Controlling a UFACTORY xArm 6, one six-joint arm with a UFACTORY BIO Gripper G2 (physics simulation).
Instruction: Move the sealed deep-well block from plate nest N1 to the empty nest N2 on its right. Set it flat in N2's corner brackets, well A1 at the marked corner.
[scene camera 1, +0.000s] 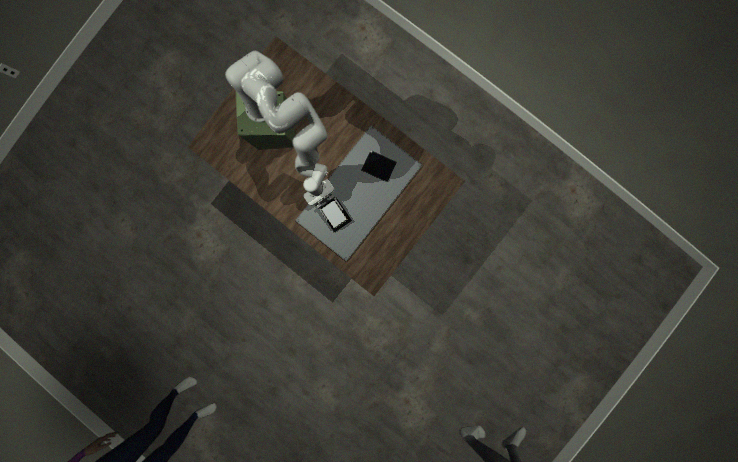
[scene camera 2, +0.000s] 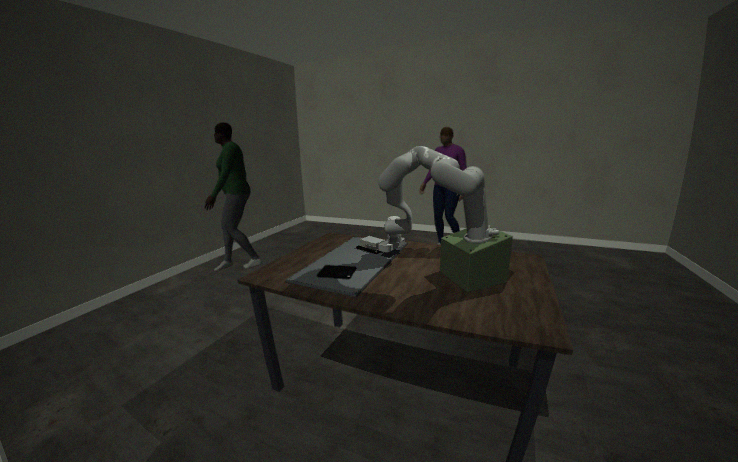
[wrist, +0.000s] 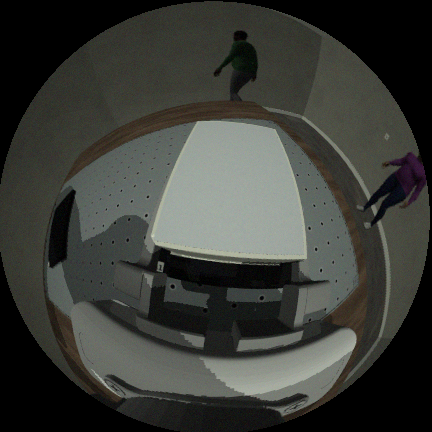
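Where they show: end effector, tool point: (scene camera 1: 333, 212) (scene camera 2: 374, 244) (wrist: 232, 197); arm's base, origin of the base link: (scene camera 1: 259, 110) (scene camera 2: 478, 237).
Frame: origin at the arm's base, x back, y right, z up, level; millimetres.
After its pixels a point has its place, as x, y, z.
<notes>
The pale, sealed deep-well block (scene camera 1: 334, 213) {-617, 124, -131} (scene camera 2: 373, 240) {-604, 118, -130} (wrist: 230, 190) {-590, 120, -131} is level over the black nest N1 (scene camera 1: 348, 220) (wrist: 225, 275), which has a small "1" label beside it. I cannot tell whether the block touches the nest floor. My gripper (scene camera 1: 325, 204) {-602, 126, -156} (scene camera 2: 385, 247) (wrist: 227, 264) is shut on the near end of the block, one finger on each side. Nest N2 (scene camera 1: 379, 166) {-613, -242, -173} (scene camera 2: 336, 271) {-604, -254, -173} (wrist: 62, 227) {-605, -184, -173} is black and empty, well to the side of N1. Its corner brackets and the A1 mark are too dark and small to tell.
Both nests are on a grey perforated board (scene camera 1: 348, 239) {-768, 180, -185} (wrist: 327, 225) {-573, 251, -185} on the wooden table (scene camera 1: 375, 272) {-1010, 213, -198} (scene camera 2: 424, 288) {-181, -195, -198}. The arm stands on a green base block (scene camera 1: 261, 128) {-72, 58, -2} (scene camera 2: 476, 264) {20, -130, -77}. Two people (scene camera 2: 231, 185) (scene camera 2: 449, 190) are in the room beyond the table.
</notes>
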